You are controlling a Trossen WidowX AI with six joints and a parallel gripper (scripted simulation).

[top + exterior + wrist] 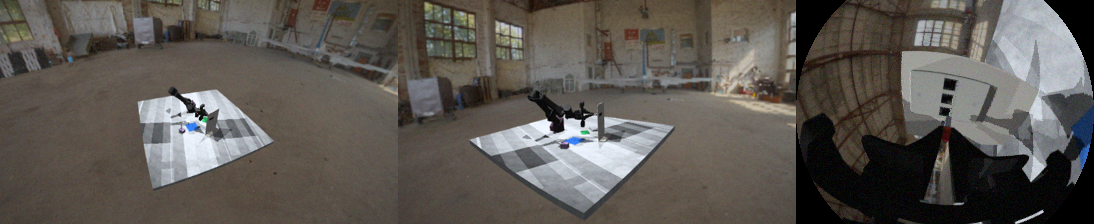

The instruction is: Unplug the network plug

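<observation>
My gripper tip is now 180 mm above the blue flat patch, 140 mm to the left of it and 80 mm past it. From my gripper tip the other things lie so: small green patch: 180 mm below, 150 mm behind, 50 mm to the left; small dark purple block: 270 mm to the right, 170 mm below, 40 mm behind; grey upright panel: 60 mm below, 60 mm ahead, 10 mm to the left.
</observation>
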